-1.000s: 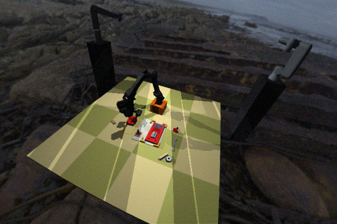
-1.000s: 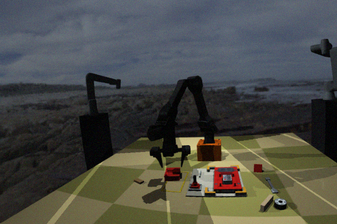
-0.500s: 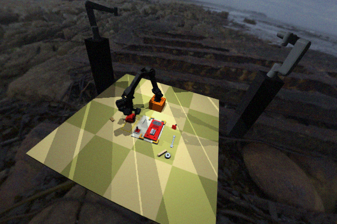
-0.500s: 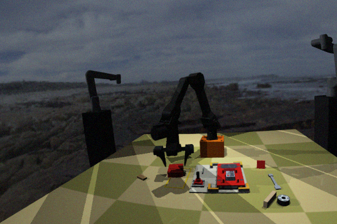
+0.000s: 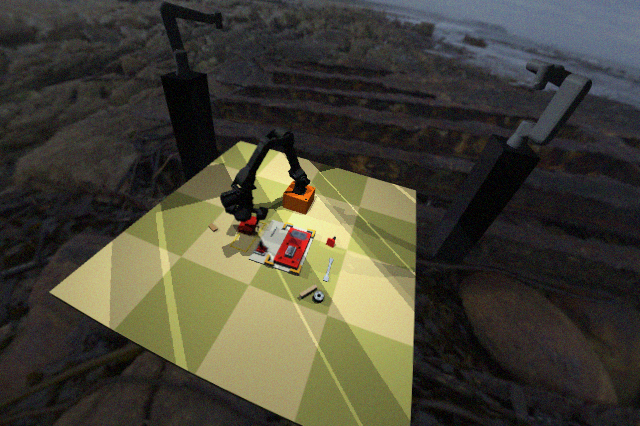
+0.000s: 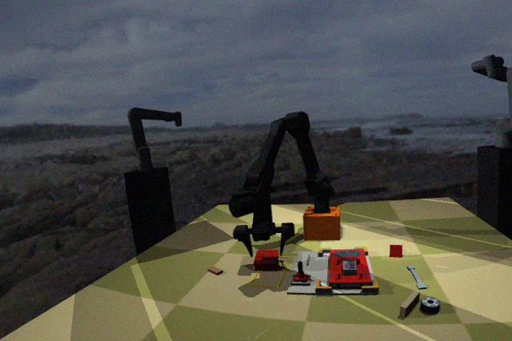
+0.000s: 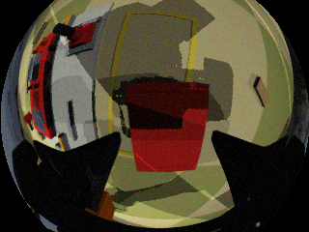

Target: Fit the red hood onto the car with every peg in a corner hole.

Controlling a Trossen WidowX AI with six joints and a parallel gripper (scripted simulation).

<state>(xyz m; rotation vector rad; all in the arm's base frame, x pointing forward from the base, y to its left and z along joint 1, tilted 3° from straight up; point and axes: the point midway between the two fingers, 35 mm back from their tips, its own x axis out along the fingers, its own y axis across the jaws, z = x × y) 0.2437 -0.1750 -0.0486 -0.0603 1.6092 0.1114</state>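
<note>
The red hood is 1 cm below my gripper tip. The rest, counted from my gripper tip: grey engine block 10 cm ahead, 25 cm to the left; red upright piece 11 cm ahead, 11 cm to the left, 1 cm above; tan block 7 cm ahead, 15 cm to the right, 2 cm below.
</note>
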